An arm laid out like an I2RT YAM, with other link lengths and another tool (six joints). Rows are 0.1 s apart.
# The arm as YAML. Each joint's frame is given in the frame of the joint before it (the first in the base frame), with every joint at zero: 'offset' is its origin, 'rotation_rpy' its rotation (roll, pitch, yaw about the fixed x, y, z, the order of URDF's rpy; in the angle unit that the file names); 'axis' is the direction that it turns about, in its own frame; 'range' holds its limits. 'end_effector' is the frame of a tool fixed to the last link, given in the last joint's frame.
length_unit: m
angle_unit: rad
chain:
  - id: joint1
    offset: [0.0, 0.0, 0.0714]
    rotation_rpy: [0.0, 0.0, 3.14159]
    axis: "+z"
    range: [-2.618, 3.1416]
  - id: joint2
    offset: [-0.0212, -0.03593, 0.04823]
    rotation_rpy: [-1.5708, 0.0, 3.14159]
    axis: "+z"
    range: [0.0, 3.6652]
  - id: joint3
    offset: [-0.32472, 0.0, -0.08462]
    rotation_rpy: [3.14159, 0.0, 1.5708]
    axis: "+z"
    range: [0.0, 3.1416]
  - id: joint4
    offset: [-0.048, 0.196, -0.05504]
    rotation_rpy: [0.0, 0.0, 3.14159]
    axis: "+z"
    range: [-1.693, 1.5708]
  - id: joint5
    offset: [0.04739, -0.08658, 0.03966]
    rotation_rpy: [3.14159, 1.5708, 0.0]
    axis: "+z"
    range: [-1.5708, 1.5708]
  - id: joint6
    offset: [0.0, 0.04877, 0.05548]
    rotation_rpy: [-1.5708, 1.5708, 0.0]
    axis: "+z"
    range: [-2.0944, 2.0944]
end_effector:
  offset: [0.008, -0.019, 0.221]
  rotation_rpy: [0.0, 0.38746, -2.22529]
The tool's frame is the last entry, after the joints.
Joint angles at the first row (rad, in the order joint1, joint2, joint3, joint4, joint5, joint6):
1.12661 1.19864 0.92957 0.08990 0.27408 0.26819
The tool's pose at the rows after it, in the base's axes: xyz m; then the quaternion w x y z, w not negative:
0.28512 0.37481 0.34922 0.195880 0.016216 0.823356 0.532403
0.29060 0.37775 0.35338 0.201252 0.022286 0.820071 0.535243
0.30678 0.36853 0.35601 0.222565 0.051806 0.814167 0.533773
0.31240 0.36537 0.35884 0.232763 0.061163 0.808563 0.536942
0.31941 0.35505 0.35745 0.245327 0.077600 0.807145 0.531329
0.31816 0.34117 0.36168 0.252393 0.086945 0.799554 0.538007
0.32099 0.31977 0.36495 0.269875 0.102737 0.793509 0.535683
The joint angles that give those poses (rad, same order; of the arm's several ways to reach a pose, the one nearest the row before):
1.12671 1.24631 0.98358 0.03652 0.29518 0.27989
1.12707 1.26326 0.99497 0.05170 0.30965 0.28444
1.12635 1.27401 0.98984 0.07761 0.37918 0.30167
1.12661 1.27702 0.97665 0.10963 0.40470 0.30459
1.12688 1.27048 0.96612 0.11106 0.44762 0.31039
1.12742 1.23086 0.93371 0.12288 0.46757 0.31901
1.12638 1.18594 0.90446 0.12073 0.51369 0.31753

